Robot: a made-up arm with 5 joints. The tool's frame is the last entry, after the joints.
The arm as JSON. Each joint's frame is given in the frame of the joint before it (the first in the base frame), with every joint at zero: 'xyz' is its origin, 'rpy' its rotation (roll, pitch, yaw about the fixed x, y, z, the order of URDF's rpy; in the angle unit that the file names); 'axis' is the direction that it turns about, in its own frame. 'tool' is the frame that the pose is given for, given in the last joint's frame.
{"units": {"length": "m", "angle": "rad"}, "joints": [
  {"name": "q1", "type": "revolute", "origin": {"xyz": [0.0, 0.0, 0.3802], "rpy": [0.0, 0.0, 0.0]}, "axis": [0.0, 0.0, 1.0]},
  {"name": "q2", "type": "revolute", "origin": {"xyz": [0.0, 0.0, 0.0], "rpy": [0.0, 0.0, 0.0]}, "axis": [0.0, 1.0, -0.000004]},
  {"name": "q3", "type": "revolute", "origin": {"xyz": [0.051, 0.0, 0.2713], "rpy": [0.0, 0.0, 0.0]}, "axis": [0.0, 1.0, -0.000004]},
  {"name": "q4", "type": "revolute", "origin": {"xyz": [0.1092, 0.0, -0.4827], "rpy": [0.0, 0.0, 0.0]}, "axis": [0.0, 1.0, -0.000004]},
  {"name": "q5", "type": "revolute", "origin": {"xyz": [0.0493, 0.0, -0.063], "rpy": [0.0, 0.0, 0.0]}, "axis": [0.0, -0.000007, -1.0]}
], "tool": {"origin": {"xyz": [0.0, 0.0, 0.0], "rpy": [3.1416, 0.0, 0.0]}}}
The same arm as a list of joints. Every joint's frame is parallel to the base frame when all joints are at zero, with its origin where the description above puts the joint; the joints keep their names.
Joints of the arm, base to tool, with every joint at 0 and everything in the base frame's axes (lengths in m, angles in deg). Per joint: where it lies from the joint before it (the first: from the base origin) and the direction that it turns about. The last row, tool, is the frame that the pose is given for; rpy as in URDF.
q1: axis 0 0 1 xyz 0.0000 0.0000 0.3802
q2: axis 0 1 0 xyz 0.0000 0.0000 0.0000
q3: axis 0 1 0 xyz 0.0510 0.0000 0.2713
q4: axis 0 1 0 xyz 0.1092 0.0000 -0.4827
q5: axis 0 0 -1 xyz 0.0493 0.0000 -0.0630
tool: xyz 0.0000 0.0000 0.0000 rpy -180.00 0.00 0.00

